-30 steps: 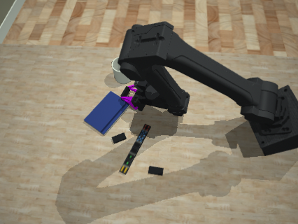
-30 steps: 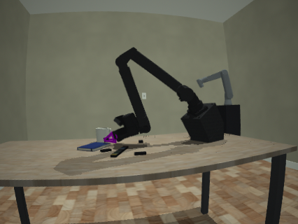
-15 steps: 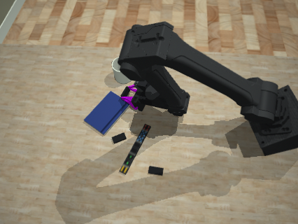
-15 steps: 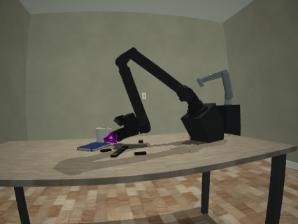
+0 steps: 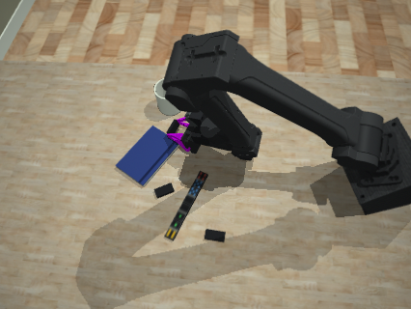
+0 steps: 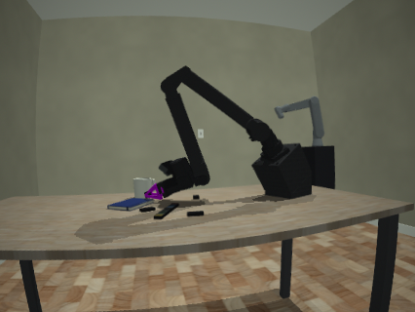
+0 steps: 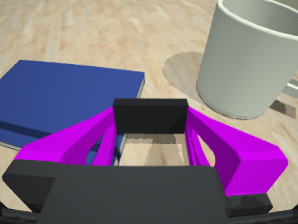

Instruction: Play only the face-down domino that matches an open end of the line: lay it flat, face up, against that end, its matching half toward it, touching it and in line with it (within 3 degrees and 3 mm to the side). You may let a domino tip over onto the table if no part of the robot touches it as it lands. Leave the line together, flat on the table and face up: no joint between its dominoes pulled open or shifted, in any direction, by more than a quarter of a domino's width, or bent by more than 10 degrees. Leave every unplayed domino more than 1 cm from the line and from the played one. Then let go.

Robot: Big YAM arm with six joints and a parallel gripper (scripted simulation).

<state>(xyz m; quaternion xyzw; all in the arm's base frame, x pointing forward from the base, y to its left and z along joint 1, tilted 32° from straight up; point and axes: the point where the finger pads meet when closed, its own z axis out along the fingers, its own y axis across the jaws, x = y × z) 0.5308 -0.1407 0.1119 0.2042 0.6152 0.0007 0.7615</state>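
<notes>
Now: hand 90 mm to the right of the blue book, 70 mm short of it and 20 mm above it. Also, from my hand: white mug 110 mm to the right, 30 mm ahead, 10 mm above; black domino right at my hand.
</notes>
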